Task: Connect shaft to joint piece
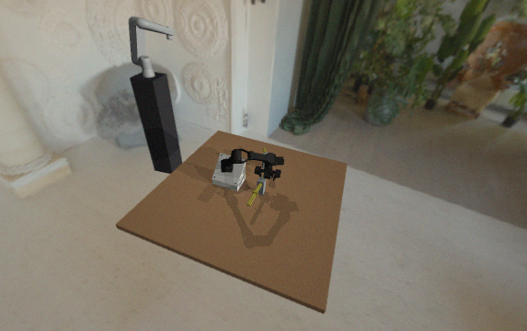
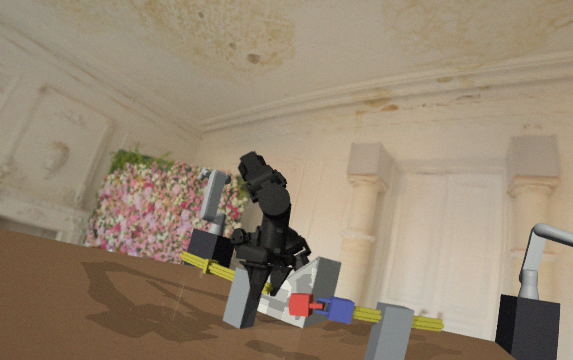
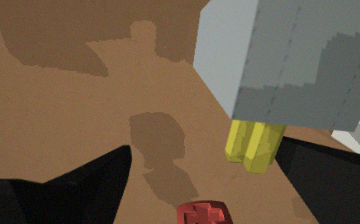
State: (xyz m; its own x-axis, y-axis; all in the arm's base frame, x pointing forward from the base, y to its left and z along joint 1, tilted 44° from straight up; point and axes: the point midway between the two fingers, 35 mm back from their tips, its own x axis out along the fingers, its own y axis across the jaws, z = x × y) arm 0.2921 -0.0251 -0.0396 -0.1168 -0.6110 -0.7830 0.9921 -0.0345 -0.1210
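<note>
Now: gripper tip 10 mm past the red joint piece, 80 mm to the right of it and 10 mm below it.
</note>
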